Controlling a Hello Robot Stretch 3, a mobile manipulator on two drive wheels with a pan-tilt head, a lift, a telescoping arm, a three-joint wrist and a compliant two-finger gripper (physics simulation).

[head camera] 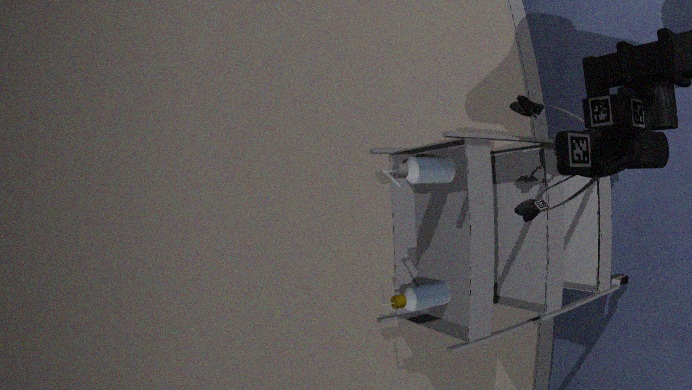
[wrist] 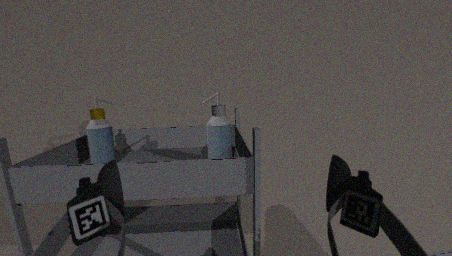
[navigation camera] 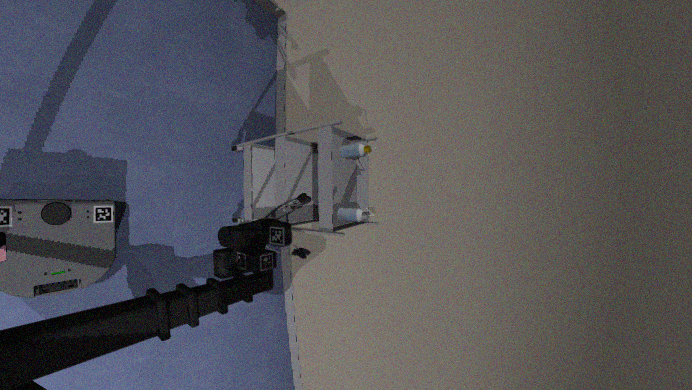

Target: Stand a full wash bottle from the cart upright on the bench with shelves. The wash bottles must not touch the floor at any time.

Path:
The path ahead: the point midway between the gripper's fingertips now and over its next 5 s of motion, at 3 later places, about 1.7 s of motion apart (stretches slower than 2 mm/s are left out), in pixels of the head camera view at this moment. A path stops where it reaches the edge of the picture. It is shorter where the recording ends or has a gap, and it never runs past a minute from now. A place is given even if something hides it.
My gripper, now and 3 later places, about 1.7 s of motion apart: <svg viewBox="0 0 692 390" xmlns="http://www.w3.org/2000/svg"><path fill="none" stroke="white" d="M517 158L477 161L612 156L560 152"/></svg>

